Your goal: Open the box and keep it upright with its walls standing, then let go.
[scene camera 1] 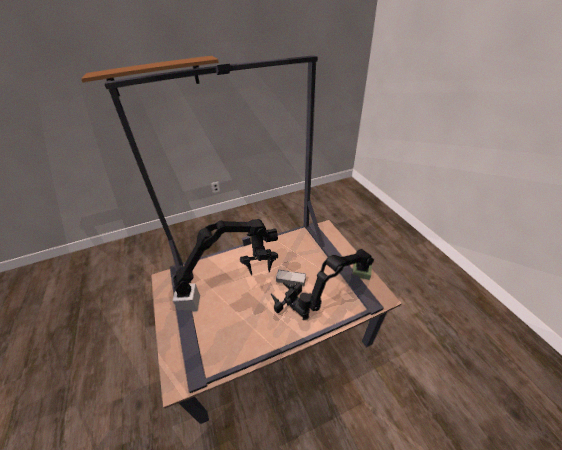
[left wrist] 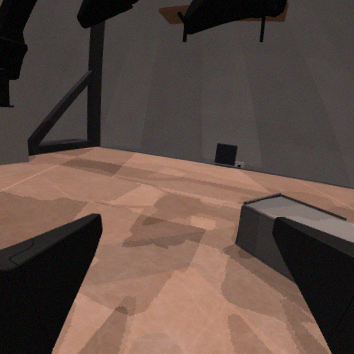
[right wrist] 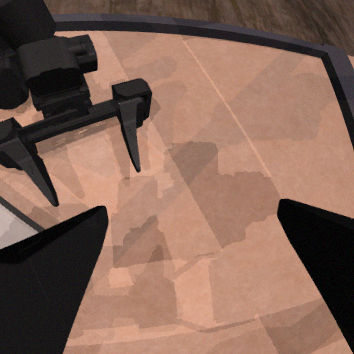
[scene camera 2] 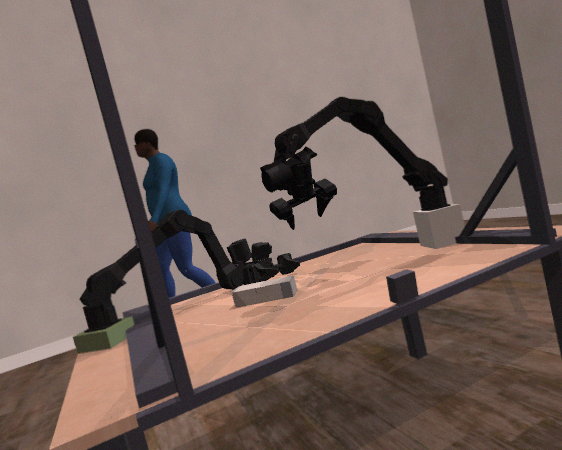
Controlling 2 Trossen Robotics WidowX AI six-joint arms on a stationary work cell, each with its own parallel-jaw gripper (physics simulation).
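Frame: origin at the left arm's base, x ahead, y left, z up, level; metres.
Where they show: left gripper, between the fingertips: (scene camera 1: 277, 288) (left wrist: 189, 224) (right wrist: 98, 187) (scene camera 2: 289, 267); right gripper, between the fingertips: (scene camera 1: 260, 274) (left wrist: 125, 23) (right wrist: 193, 210) (scene camera 2: 306, 222); left arm's base, origin of its link: (scene camera 1: 362, 267) (scene camera 2: 103, 326); right arm's base, origin of its link: (scene camera 1: 184, 292) (scene camera 2: 435, 208).
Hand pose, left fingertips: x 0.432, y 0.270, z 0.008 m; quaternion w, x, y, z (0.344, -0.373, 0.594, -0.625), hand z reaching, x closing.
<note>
Each offset is from my left fingertips to the top centre of the thing. Level surfaces: height alone.
The box @(dx -0.049, dy -0.109, dz -0.009 m) (scene camera 1: 291, 277) (scene camera 2: 265, 292) is low, grey and oblong. It stands flat on the table, its pale top looking closed, with a thin dark edge in the left wrist view (left wrist: 302, 212); a corner shows in the right wrist view (right wrist: 11, 224). My left gripper (scene camera 1: 280, 292) (left wrist: 189, 224) (right wrist: 98, 187) is open and empty, low beside the box; its right-hand finger covers part of the box in the left wrist view. My right gripper (scene camera 1: 260, 273) (scene camera 2: 306, 222) (right wrist: 193, 210) is open and empty, high above the table, to the left of the box in scene camera 1.
The wooden table @(dz -0.051 m) (scene camera 1: 225, 340) (scene camera 2: 215, 360) has a dark frame with uprights (scene camera 1: 309, 150) and a low rail (scene camera 1: 280, 352). A dark block @(dx +0.303, dy -0.318, dz +0.006 m) (scene camera 2: 402, 286) stands on the rail at the near edge in scene camera 2. A person (scene camera 2: 162, 185) is beyond the table.
</note>
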